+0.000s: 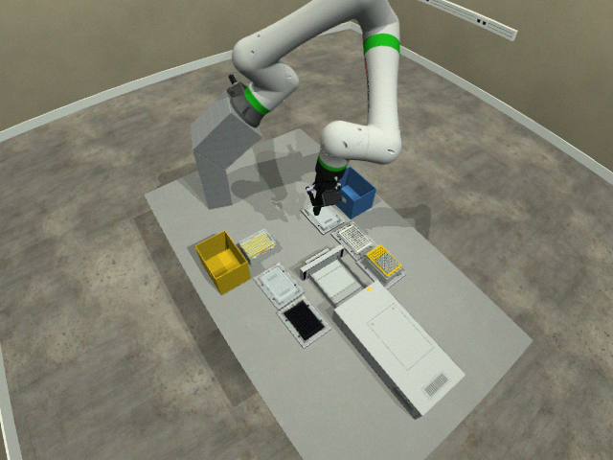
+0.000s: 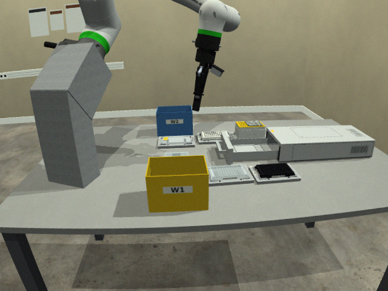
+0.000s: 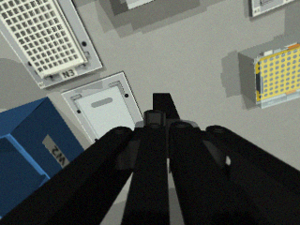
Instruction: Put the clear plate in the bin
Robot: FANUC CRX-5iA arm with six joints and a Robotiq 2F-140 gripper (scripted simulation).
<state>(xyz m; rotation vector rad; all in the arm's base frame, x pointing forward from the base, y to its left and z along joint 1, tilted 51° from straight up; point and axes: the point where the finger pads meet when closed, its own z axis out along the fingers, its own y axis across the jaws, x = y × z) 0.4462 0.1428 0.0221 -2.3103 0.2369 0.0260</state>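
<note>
Now: hand 220 mm to the left of the clear plate, 200 mm above it and 120 mm short of it. From my hand the other things lie so: yellow-topped box (230 mm ahead, 160 mm to the left, 160 mm below); lidded plate (200 mm below, 110 mm behind, 100 mm to the left); white plate (200 mm below, 150 mm to the left, 70 mm ahead).
</note>
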